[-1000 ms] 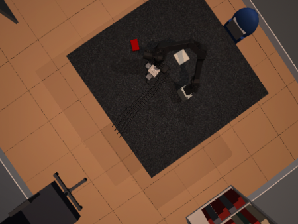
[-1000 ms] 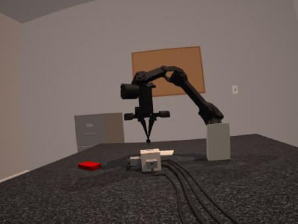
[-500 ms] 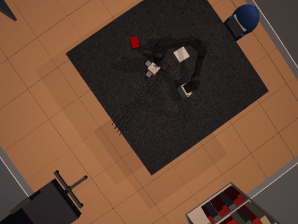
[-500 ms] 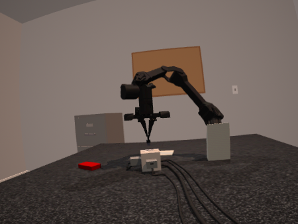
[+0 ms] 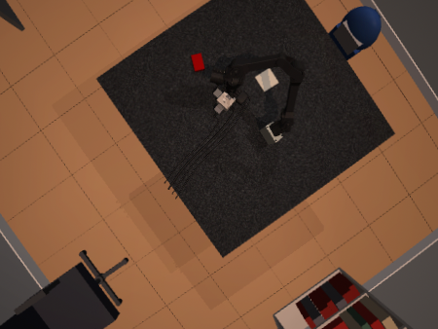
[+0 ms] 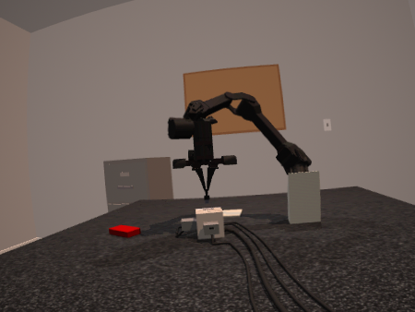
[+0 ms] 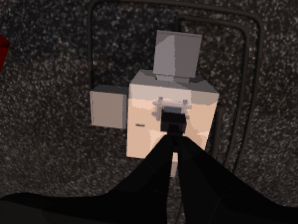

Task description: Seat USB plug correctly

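My gripper tip is 2 cm above the small dark USB plug. Also, from my gripper tip: metal-framed socket: 6 cm below; then white flat pad: 1 cm ahead, 26 cm to the right, 13 cm below; then red block: 27 cm ahead, 6 cm to the left, 12 cm below.
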